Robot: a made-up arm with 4 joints.
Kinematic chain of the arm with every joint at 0, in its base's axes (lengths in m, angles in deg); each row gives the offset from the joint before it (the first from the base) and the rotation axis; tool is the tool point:
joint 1: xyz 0 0 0.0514 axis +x
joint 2: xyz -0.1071 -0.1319 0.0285 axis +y
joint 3: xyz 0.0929 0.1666 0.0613 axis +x
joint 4: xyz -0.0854 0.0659 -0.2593 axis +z
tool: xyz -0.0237 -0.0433 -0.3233
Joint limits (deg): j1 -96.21..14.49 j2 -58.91..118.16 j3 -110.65..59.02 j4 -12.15..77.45
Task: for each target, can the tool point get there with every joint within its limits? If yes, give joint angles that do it. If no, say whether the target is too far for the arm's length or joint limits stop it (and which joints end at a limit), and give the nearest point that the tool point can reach.
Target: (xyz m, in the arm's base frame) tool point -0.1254 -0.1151 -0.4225
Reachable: yes | joints 1.14 5.36 -17.93 53.81
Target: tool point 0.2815 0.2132 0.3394
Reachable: no: joint limits stop it (at a limit: joint 1, joint 3) | nearest point 0.1270 0.1754 0.5517 | short by 0.265 m
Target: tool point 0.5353 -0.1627 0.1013
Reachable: no: joint limits stop it (at a limit: joint 1, joint 2, joint 4) | nearest point 0.3610 -0.1984 0.0928 | short by 0.178 m
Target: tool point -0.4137 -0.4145 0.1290
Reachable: yes | joints -3.16 100.98 -53.26 59.41
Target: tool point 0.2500 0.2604 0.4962
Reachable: no: joint limits stop it (at a limit: joint 1, joint 3) | nearest point 0.1168 0.1978 0.5492 | short by 0.156 m
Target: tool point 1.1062 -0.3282 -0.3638
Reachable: no: too far | nearest point 0.3499 -0.1598 -0.1508 | short by 0.804 m
